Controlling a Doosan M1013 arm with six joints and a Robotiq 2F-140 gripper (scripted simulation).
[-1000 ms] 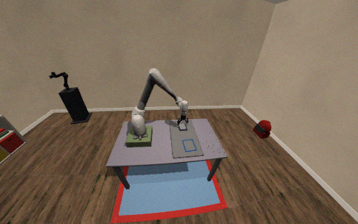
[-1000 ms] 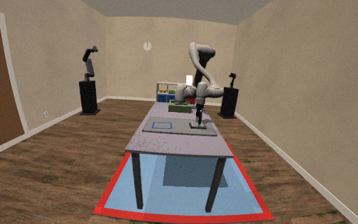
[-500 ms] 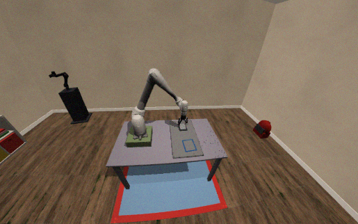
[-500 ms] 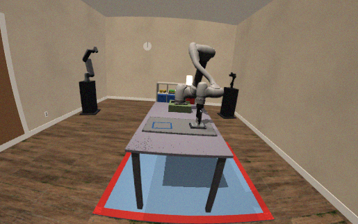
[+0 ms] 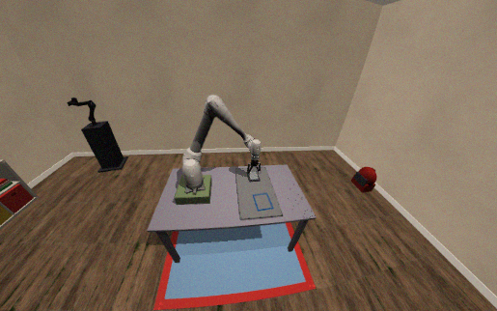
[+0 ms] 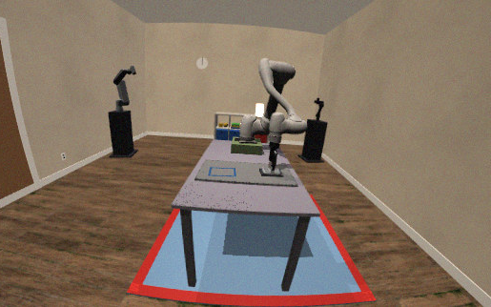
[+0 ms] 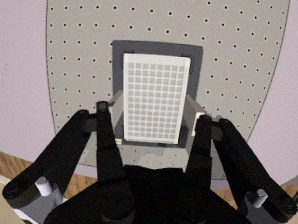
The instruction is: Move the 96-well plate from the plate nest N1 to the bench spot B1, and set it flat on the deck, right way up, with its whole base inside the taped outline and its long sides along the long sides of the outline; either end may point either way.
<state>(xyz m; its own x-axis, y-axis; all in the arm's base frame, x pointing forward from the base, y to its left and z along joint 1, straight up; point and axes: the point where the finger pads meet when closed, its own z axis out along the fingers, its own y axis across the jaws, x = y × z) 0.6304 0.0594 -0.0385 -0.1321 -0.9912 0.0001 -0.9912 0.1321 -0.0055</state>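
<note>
Right now the dark plate nest is 30 mm below my hand. Also, from my hand: white 96-well plate: 20 mm below.
</note>
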